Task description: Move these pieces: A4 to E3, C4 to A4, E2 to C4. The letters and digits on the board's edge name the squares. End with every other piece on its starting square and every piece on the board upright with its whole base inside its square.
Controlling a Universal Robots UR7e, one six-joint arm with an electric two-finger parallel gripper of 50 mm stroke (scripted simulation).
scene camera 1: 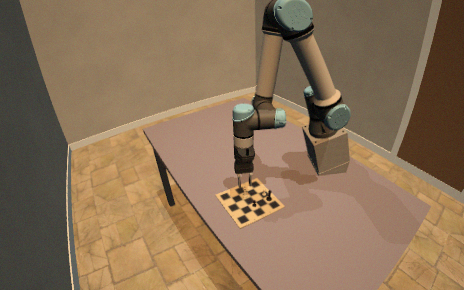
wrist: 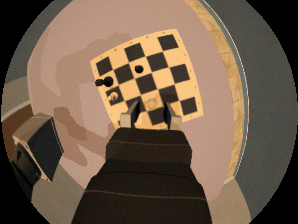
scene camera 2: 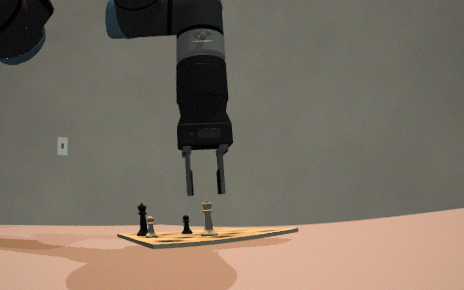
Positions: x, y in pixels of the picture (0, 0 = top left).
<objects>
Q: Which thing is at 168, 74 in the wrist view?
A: A chessboard.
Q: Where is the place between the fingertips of my gripper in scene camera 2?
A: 206, 194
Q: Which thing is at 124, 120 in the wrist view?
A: My gripper.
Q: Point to a chessboard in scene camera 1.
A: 241, 210
</objects>
